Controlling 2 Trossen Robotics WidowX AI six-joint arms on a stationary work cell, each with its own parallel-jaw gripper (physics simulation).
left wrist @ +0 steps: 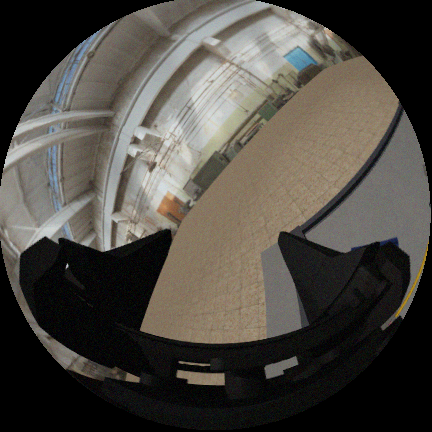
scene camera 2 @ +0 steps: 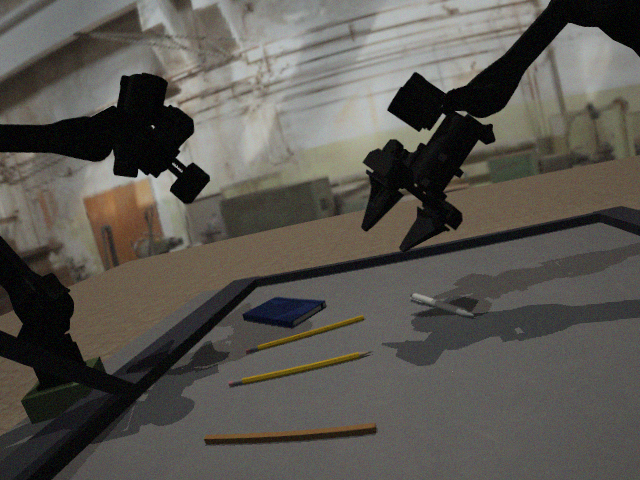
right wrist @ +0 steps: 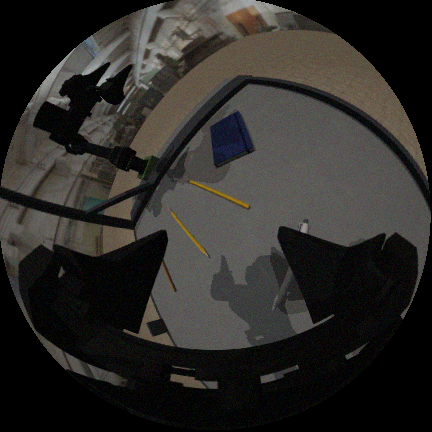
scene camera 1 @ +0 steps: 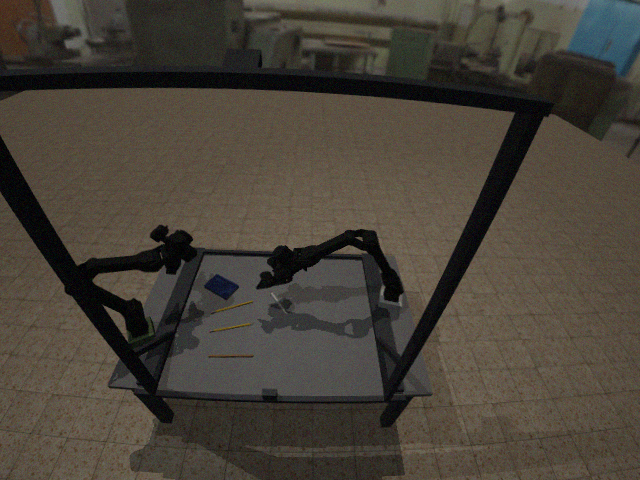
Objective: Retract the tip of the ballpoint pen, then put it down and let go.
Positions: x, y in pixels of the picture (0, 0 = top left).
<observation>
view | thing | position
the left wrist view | my left gripper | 226, 236
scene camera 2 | my left gripper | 174, 164
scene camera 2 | my right gripper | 383, 240
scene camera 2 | blue notebook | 288, 312
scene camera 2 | green object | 47, 404
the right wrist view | my left gripper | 119, 63
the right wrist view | my right gripper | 223, 234
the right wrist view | blue notebook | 229, 137
</observation>
